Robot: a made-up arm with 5 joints.
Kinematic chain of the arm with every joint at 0, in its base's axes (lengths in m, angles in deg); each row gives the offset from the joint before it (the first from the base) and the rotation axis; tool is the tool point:
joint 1: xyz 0 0 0.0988 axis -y
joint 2: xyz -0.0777 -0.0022 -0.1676 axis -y
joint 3: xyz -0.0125 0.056 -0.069 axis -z
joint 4: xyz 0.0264 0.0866 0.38 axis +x
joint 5: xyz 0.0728 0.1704 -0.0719 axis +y
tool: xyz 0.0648 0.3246 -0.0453
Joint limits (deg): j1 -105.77..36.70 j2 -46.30..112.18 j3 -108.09..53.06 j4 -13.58..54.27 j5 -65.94..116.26
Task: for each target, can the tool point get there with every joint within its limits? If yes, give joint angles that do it. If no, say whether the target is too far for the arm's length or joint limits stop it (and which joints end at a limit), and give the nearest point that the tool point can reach.
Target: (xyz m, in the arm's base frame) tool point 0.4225 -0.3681 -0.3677
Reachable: no: joint limits stop it (at a limit: joint 1, joint 2, joint 3, joint 4, joint 5) | nearest point 0.4521 -0.0861 -0.4348 | short by 0.291 m
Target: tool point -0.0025 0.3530 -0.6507
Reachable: yes | joints 24.37 84.41 -76.04 -1.37 -0.53
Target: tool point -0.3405 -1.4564 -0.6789
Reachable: no: too far | nearest point -0.3403 -0.1021 -0.6784 | short by 1.354 m
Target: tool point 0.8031 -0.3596 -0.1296
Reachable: no: joint limits stop it (at a limit: joint 1, joint 3, joint 5) | nearest point 0.6008 -0.0680 -0.0548 | short by 0.363 m
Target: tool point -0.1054 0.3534 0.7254
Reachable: yes | joints -47.39 -7.04 -65.32 32.20 82.56
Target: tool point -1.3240 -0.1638 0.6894
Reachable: no: too far | nearest point -0.9015 -0.0409 0.5009 | short by 0.479 m
